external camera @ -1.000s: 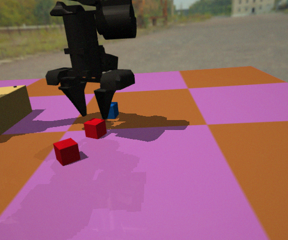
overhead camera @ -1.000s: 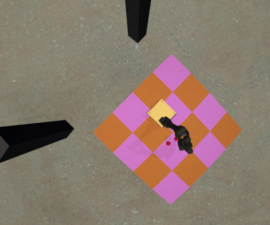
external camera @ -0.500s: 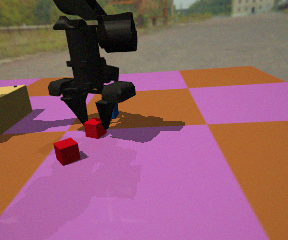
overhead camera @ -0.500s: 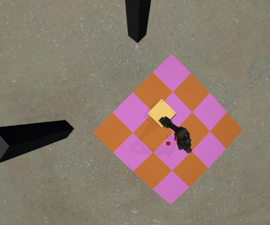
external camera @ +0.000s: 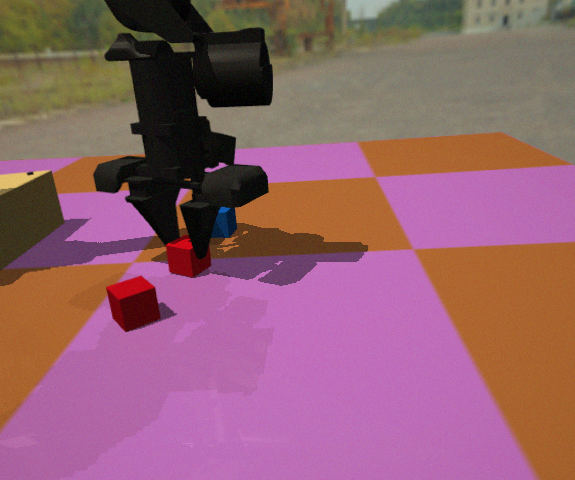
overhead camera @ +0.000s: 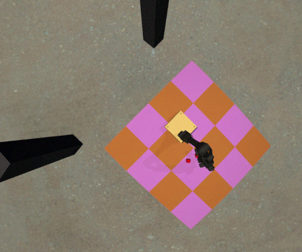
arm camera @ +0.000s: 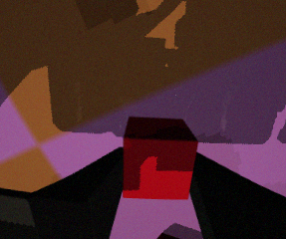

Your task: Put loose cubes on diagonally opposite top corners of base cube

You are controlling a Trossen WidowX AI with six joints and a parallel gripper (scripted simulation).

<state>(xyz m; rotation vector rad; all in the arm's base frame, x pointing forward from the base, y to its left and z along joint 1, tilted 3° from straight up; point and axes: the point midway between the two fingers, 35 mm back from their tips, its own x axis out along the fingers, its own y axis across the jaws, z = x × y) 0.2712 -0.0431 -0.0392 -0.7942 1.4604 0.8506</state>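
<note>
Now: gripper tip 20 mm short of the blue base cube and 110 mm to the right of it.
</note>
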